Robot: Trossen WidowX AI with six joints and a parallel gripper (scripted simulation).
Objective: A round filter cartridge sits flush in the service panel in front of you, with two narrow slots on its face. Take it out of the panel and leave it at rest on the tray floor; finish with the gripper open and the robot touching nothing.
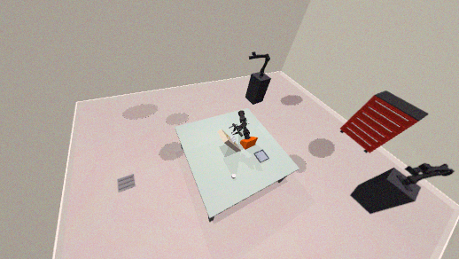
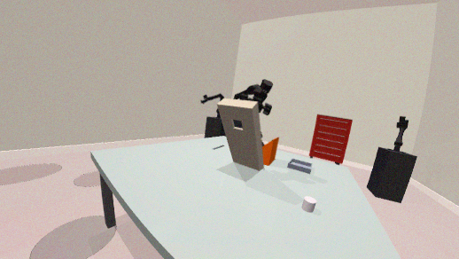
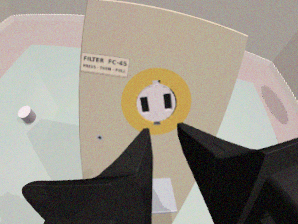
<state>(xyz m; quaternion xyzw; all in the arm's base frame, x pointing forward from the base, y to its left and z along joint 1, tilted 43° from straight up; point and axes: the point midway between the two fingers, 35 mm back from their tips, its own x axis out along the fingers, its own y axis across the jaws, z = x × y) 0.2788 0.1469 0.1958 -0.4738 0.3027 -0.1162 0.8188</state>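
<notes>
My gripper tip is 60 mm short of the white cylindrical tool, 40 mm above it and 10 mm to the left of it. Also, from my gripper tip: grey tray: 330 mm behind, 320 mm to the left, 310 mm below.
</notes>
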